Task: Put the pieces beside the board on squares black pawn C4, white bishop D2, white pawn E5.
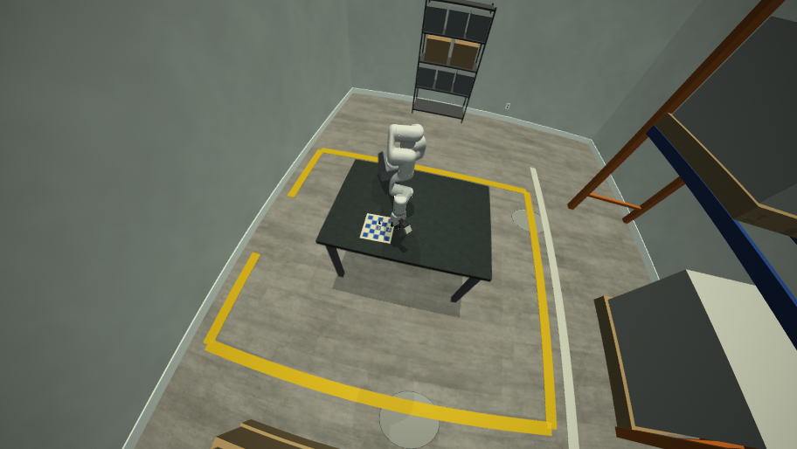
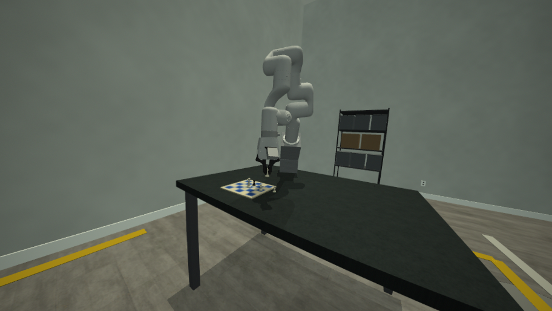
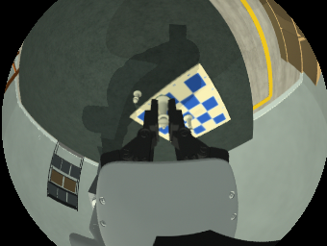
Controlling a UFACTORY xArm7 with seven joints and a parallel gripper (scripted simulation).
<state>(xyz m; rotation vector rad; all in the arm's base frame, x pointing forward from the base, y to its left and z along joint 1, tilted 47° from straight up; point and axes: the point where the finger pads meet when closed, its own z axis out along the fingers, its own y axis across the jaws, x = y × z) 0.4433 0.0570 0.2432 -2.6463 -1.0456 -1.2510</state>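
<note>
The white piece is 140 mm to the right of my hand, 100 mm below it and 20 mm behind it. The rest, counted from my hand: black pawn (140 mm to the right, 110 mm below, 70 mm behind); cream chessboard (140 mm to the right, 130 mm below, 30 mm behind).
</note>
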